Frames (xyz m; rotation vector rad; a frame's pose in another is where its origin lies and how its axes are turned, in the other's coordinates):
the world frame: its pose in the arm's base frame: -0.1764 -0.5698 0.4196 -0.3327 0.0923 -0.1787
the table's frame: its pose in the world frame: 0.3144 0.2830 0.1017 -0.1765 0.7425 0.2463
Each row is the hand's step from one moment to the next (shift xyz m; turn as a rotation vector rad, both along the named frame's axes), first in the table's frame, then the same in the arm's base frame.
Working: the table's frame: its pose in the arm's base frame: 0.1889 -0.3341 0.4021 -0.4140 0.8831 -0.0415

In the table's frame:
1: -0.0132 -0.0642 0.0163 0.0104 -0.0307 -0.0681
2: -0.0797 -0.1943 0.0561 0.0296 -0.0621 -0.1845
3: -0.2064 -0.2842 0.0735 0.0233 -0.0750 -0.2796
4: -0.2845 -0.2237 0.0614 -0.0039 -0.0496 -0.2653
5: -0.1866 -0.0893 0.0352 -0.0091 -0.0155 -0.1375
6: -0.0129 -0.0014 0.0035 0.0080 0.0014 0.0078
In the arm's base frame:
1: 0.0125 -0.0509 0.0426 -0.0408 -0.0531 -0.0346
2: 0.0175 -0.1438 0.1621 -0.1125 -0.1249 -0.1026
3: -0.0383 -0.1948 0.2989 -0.1868 -0.1673 -0.1465
4: -0.1055 -0.1273 0.3278 -0.1968 -0.1336 -0.1277
5: -0.0807 -0.0323 0.1910 -0.1079 -0.0584 -0.0647
6: -0.0054 0.0025 0.0120 0.0108 0.0023 -0.0021

